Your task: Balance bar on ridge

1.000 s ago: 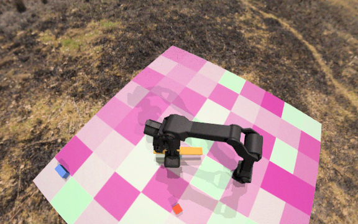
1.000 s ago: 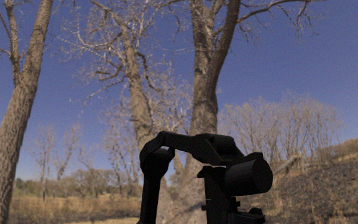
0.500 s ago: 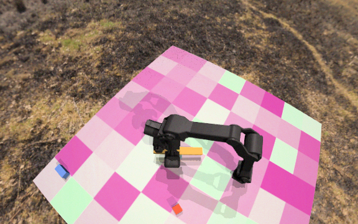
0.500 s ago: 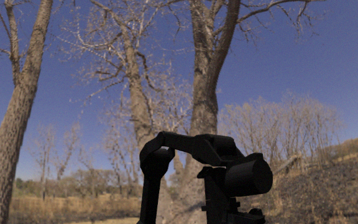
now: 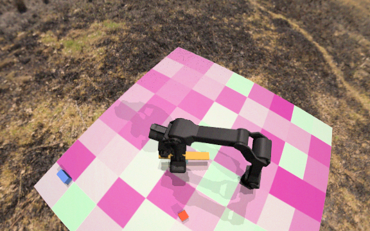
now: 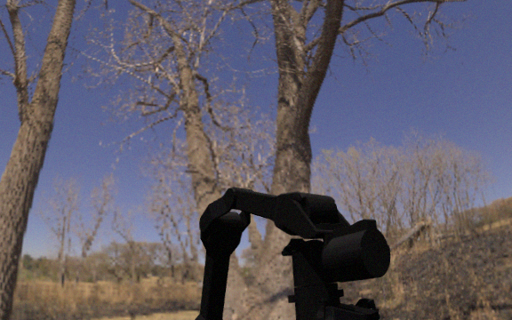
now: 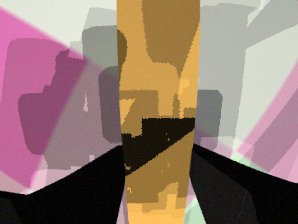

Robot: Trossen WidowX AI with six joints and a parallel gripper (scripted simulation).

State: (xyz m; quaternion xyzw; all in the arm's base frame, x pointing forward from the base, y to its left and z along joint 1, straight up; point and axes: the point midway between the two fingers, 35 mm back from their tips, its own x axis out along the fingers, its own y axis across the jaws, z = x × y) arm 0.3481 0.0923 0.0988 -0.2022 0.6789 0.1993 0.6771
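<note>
Now: gripper tip 2 cm to the left of the bar and 2 cm past it. From my gripper tip the other things lie so: ridge 2 cm behind, 1 cm to the right, 1 cm below; blue block 41 cm to the left, 39 cm ahead, 5 cm below; small red block 20 cm to the left, 16 cm behind, 5 cm below.
</note>
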